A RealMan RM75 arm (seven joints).
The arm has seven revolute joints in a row. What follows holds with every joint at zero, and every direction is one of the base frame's. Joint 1 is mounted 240.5 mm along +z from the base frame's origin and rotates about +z. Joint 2 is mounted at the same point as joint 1 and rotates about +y. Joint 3 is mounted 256 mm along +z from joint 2 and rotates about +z. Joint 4 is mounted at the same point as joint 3 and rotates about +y. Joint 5 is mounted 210 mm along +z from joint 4 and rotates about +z. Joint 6 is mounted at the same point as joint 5 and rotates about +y. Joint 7 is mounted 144 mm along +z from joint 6 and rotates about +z. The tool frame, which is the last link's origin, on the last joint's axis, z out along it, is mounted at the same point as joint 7; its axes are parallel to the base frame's.
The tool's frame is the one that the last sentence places.
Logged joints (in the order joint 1, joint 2, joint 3, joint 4, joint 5, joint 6, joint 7), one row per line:
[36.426 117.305 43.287 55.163 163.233 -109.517 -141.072]
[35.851 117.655 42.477 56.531 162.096 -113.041 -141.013]
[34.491 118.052 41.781 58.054 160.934 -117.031 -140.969]
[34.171 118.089 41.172 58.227 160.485 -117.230 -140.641]
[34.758 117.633 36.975 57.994 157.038 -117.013 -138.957]
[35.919 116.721 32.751 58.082 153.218 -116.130 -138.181]
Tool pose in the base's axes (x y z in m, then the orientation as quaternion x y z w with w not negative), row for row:
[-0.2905 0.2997 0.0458 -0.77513 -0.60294 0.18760 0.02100]
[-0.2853 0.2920 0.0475 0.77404 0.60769 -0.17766 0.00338]
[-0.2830 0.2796 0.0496 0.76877 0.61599 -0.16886 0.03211]
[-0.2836 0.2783 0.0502 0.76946 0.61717 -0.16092 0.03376]
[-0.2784 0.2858 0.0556 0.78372 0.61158 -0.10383 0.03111]
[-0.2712 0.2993 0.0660 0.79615 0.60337 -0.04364 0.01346]
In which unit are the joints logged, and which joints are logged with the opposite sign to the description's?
The joints are logged in degrees. Opposite sign: joint 1, joint 2, joint 6.
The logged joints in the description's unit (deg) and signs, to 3 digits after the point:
[-36.426 -117.305 43.287 55.163 163.233 109.517 -141.072]
[-35.851 -117.655 42.477 56.531 162.096 113.041 -141.013]
[-34.491 -118.052 41.781 58.054 160.934 117.031 -140.969]
[-34.171 -118.089 41.172 58.227 160.485 117.230 -140.641]
[-34.758 -117.633 36.975 57.994 157.038 117.013 -138.957]
[-35.919 -116.721 32.751 58.082 153.218 116.130 -138.181]

